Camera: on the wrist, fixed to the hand. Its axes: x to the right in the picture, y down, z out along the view.
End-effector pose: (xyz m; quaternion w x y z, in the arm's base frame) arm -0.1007 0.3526 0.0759 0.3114 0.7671 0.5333 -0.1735
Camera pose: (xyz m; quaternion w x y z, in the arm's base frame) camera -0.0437 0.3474 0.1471 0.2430 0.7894 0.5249 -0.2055
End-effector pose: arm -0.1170 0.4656 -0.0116 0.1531 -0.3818 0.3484 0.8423
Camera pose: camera -0.1149 0.3803 0.0211 0.1807 -0.3810 0.4136 0.8069
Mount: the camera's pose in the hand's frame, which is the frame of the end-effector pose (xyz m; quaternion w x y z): -0.0252 0.0749 -0.0459 0.9969 0.0779 0.0132 -0.0035
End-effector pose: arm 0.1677 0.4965 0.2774 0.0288 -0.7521 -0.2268 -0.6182
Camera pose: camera 0.1505 0.4069 0.2821 0.0881 -0.7385 -0.2765 -0.6086
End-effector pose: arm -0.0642 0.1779 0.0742 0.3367 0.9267 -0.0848 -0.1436
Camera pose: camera -0.0777 0.1550 0.1616 0.2641 0.9522 -0.0880 -0.1255
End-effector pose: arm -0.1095 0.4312 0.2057 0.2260 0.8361 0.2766 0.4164
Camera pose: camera -0.1393 0.3658 0.2622 0.1580 0.8446 0.3141 0.4038
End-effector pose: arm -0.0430 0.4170 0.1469 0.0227 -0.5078 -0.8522 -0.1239
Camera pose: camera 0.0304 0.4186 0.2013 0.0730 -0.4998 -0.8607 -0.0639
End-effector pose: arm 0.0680 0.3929 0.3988 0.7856 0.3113 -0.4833 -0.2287
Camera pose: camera 0.1030 0.4744 0.4209 0.7645 0.3762 -0.4882 -0.1890
